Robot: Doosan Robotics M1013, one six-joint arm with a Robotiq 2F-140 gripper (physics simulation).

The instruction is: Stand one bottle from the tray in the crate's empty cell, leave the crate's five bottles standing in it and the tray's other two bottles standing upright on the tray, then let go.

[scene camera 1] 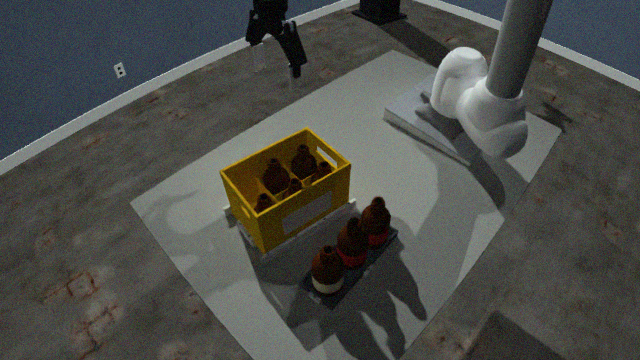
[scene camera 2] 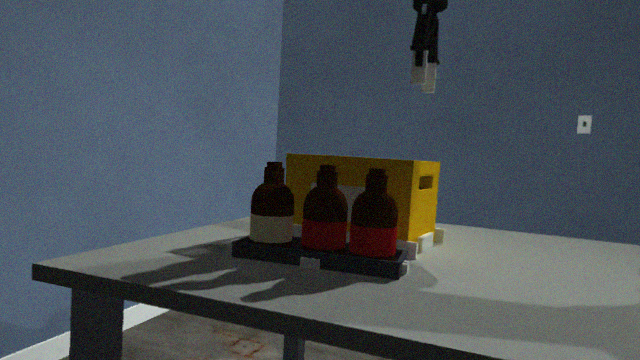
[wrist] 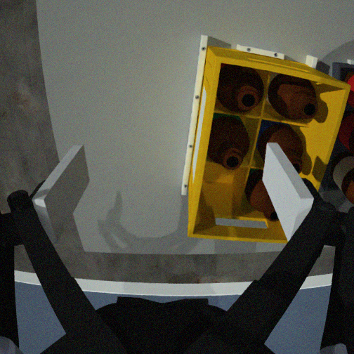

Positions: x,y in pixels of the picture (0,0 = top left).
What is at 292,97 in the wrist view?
A cream-labelled bottle.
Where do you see a red-labelled bottle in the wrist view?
240,89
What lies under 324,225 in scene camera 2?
A red-labelled bottle.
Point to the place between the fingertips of the gripper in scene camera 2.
At 423,88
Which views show the gripper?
Scene camera 1, scene camera 2 and the wrist view: all of them.
